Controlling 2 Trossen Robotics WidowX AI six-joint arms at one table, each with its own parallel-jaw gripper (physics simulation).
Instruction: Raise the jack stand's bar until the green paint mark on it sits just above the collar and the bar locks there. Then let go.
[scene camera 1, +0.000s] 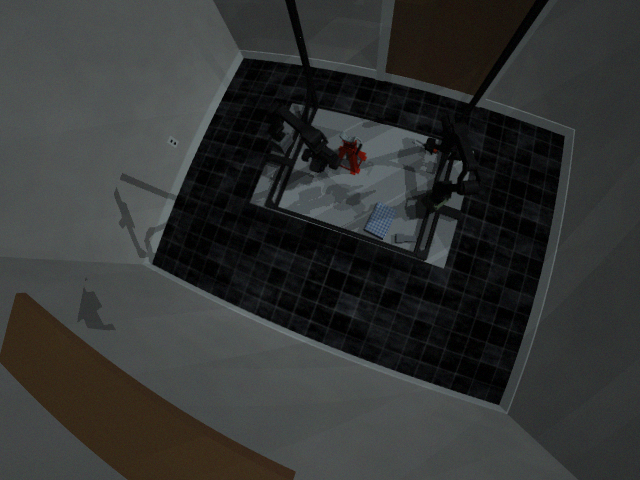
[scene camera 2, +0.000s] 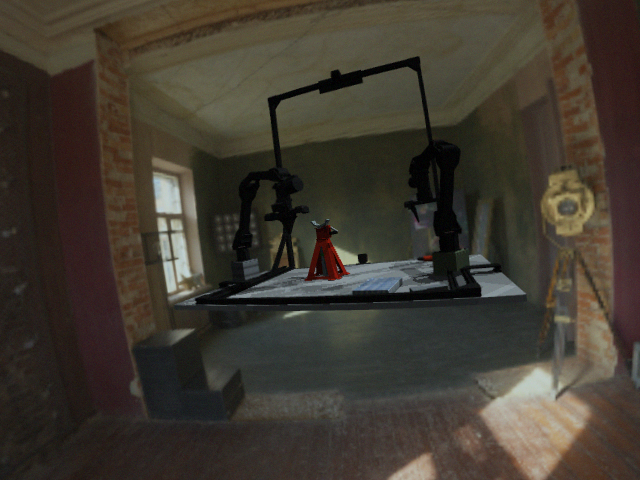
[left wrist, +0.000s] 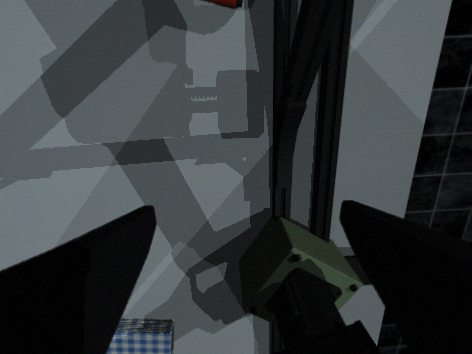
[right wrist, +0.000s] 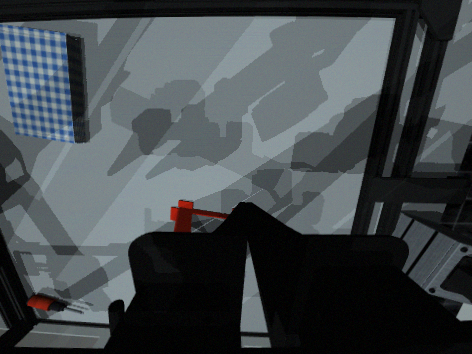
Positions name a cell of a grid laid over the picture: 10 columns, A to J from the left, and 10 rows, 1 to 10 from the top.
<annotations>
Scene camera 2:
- my right gripper: E5
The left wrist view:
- my left gripper: F7
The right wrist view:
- my right gripper: F6
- blue checkered pad: B3, on the table
</annotations>
